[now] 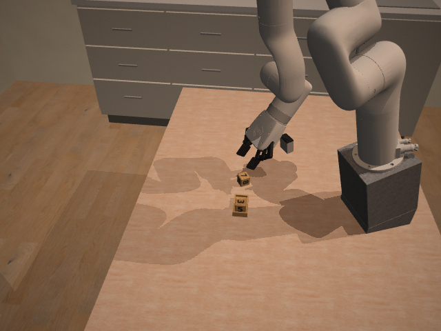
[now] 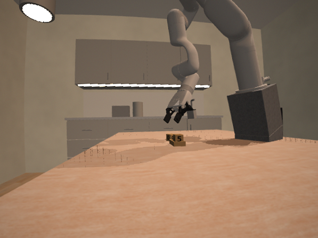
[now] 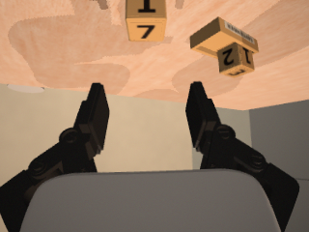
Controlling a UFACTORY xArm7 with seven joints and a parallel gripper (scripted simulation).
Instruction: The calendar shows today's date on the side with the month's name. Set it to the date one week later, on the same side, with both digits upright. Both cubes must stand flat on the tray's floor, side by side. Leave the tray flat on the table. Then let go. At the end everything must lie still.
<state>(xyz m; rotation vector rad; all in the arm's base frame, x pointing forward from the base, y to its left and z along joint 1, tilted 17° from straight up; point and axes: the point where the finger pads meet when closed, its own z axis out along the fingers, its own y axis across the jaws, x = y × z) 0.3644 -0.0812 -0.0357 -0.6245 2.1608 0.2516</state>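
Right now the wooden cube is 80 mm below my hand, 10 mm to the left of it and 10 mm ahead of it.
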